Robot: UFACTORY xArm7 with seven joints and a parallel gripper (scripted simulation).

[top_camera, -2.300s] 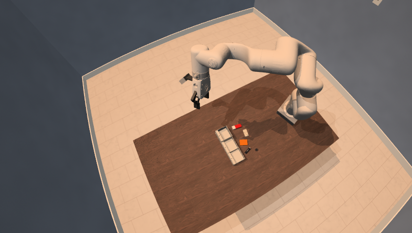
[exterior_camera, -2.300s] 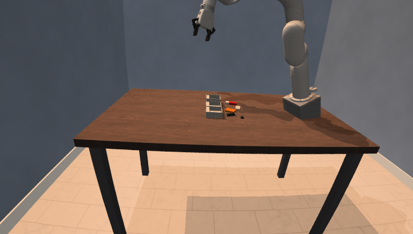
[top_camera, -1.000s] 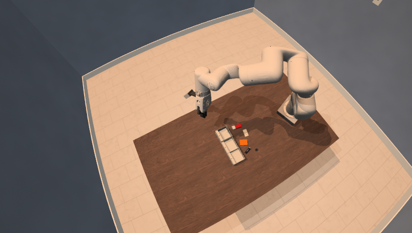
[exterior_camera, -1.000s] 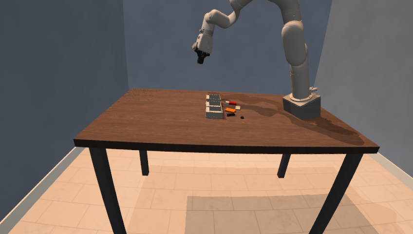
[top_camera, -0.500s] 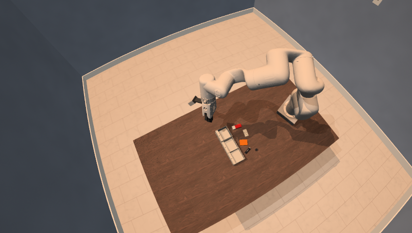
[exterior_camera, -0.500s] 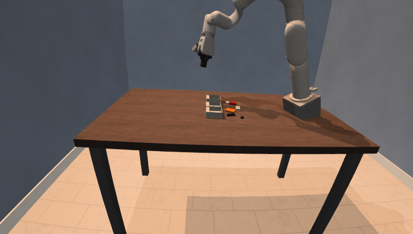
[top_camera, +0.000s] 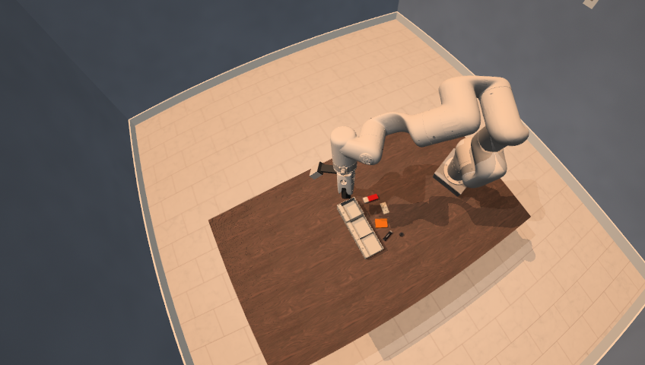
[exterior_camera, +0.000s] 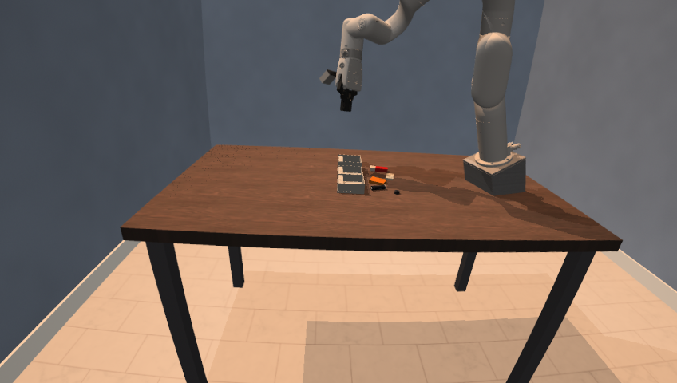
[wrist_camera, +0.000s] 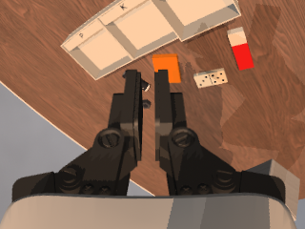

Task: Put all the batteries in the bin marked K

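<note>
Right now the bin marked K is 21 cm below my hand, 9 cm to the left of it and 2 cm behind it. The rest, counted from my hand: white dotted tile (23 cm below, 17 cm behind, 6 cm to the left); then orange block (23 cm below, 12 cm behind, 11 cm to the left); then red-and-white block (23 cm below, 13 cm behind, 1 cm to the right).
</note>
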